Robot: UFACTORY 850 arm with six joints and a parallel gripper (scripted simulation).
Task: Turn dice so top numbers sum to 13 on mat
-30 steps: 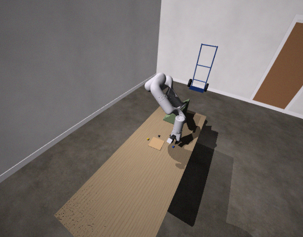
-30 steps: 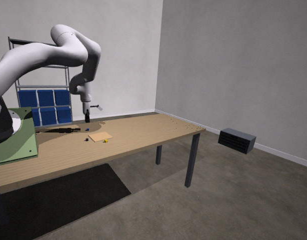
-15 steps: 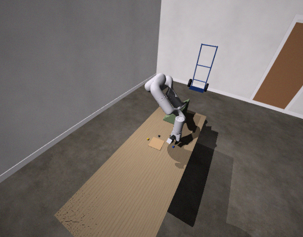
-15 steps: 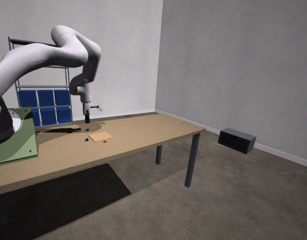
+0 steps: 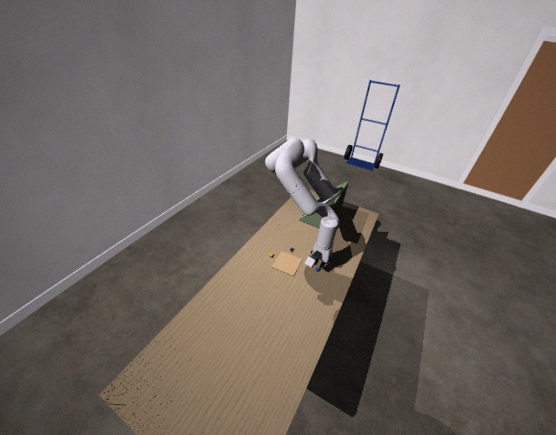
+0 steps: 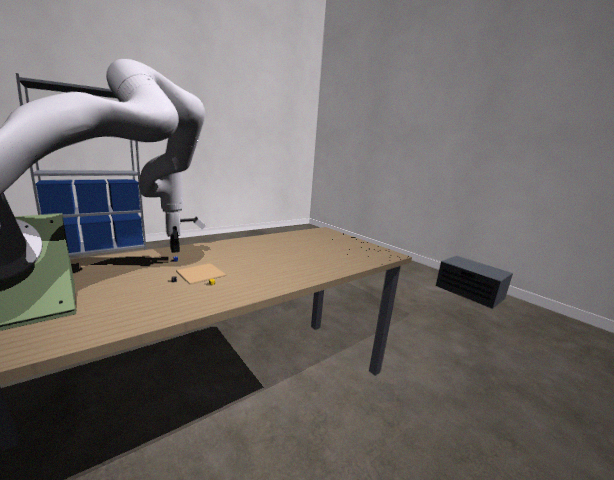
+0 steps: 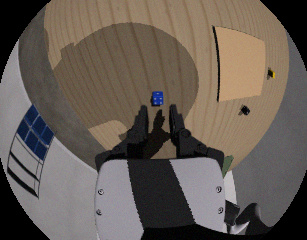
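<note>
Right now my hand is 60 mm above the blue die. Round my hand: black die 50 mm behind, 200 mm to the right, 60 mm below; tan mat 50 mm ahead, 180 mm to the right, 60 mm below; yellow die 60 mm ahead, 280 mm to the right, 60 mm below.
</note>
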